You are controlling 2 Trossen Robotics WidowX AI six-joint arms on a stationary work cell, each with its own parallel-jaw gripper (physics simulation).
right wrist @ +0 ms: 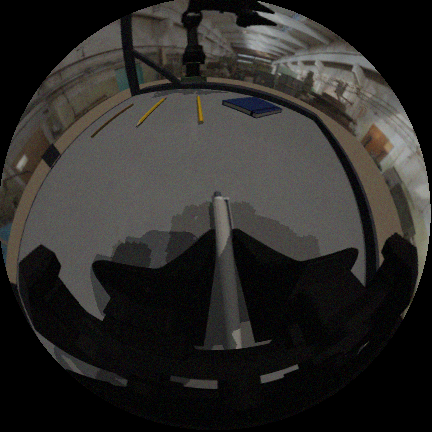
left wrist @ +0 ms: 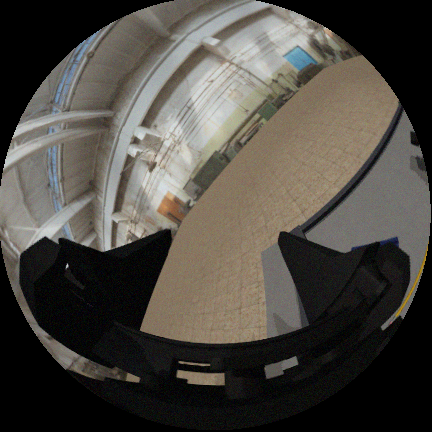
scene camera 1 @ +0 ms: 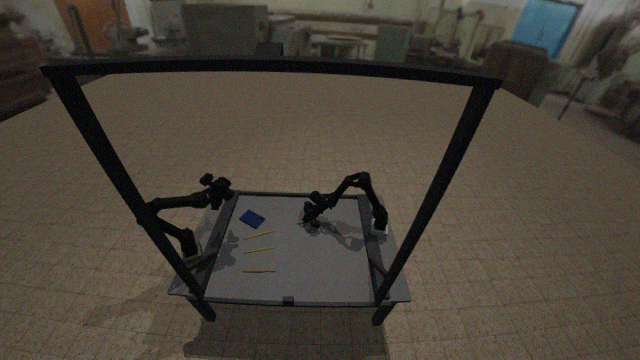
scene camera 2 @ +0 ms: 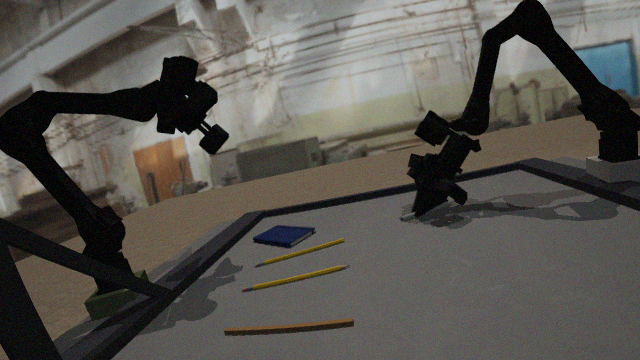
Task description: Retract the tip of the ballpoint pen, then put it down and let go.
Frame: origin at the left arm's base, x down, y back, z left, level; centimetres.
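Seen in the pictures: left gripper, between the fingertips: (left wrist: 226, 236) (scene camera 2: 202, 124); right gripper, between the fingertips: (right wrist: 223, 234) (scene camera 1: 302, 221) (scene camera 2: 414, 215); left arm's base, origin of its link: (right wrist: 192, 75) (scene camera 1: 191, 251) (scene camera 2: 116, 285); right arm's base, origin of its link: (scene camera 1: 379, 226) (scene camera 2: 619, 158).
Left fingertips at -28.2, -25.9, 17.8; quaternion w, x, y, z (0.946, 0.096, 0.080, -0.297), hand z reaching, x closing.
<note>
Pixels of each thing's top centre, then the offset from my left fingertips to it, as dx, dy, dz. "spot": a spot on its surface instead. Level surfaces: height alone.
- white ballpoint pen, a spot on its surface: (right wrist: 220, 212) (scene camera 2: 408, 214) (scene camera 1: 300, 221) spot: +31.1, -37.7, -24.9
- blue notebook, centre of its top: (scene camera 2: 282, 233) (right wrist: 255, 102) (scene camera 1: 252, 218) +31.0, -12.1, -8.1
- orange-brown stick, centre of its top: (scene camera 2: 284, 326) (right wrist: 112, 116) (scene camera 1: 259, 270) +31.5, -3.6, -44.0
- table, height of its surface: dx +32.2
The white ballpoint pen (scene camera 1: 300, 223) (scene camera 2: 407, 217) (right wrist: 220, 212) lies between the fingers of my right gripper (scene camera 1: 306, 221) (scene camera 2: 418, 214) (right wrist: 223, 234), which is shut on it at or just above the table top. In the right wrist view its dark button end and clip stick out beyond the fingertips, and its body runs back between the fingers. Whether the writing tip is out cannot be told. My left gripper (scene camera 2: 192, 132) (left wrist: 226, 236) is open and empty, raised high near the table's left edge, well away from the pen.
A blue notebook (scene camera 1: 252, 219) (scene camera 2: 284, 236) (right wrist: 252, 106) lies at the table's back left. Two yellow pencils (scene camera 2: 300, 253) (scene camera 2: 297, 278) and an orange-brown stick (scene camera 1: 259, 271) (scene camera 2: 290, 327) lie in front of it. A dark frame (scene camera 1: 280, 65) spans the table (scene camera 1: 320, 280).
</note>
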